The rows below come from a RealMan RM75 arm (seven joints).
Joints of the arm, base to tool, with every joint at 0 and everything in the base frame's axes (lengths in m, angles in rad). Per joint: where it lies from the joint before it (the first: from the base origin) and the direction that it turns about. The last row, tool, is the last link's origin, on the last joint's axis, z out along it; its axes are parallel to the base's.
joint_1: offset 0 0 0.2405 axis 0 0 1
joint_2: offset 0 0 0 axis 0 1 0
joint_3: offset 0 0 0.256 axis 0 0 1
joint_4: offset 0 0 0 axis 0 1 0
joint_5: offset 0 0 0.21 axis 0 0 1
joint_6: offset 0 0 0 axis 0 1 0
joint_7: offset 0 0 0.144 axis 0 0 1
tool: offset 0 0 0
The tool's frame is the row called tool.
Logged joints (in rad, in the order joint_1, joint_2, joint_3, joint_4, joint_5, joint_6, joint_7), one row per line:
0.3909, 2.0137, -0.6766, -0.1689, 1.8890, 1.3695, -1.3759
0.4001, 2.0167, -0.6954, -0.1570, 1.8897, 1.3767, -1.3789
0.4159, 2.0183, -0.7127, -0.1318, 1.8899, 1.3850, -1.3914
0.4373, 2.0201, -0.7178, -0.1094, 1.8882, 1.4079, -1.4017
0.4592, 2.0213, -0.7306, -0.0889, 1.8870, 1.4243, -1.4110
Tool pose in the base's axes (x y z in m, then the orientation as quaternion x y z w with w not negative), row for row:
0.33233, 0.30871, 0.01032, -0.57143, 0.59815, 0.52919, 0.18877
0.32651, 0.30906, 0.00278, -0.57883, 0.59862, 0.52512, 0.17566
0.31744, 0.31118, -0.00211, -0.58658, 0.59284, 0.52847, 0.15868
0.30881, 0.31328, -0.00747, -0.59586, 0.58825, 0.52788, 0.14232
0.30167, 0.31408, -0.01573, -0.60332, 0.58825, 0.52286, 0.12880
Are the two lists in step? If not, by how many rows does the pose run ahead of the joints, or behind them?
The pose runs 1 row ahead of the joints: the pose in row i belongs to the joints in row i + 1.
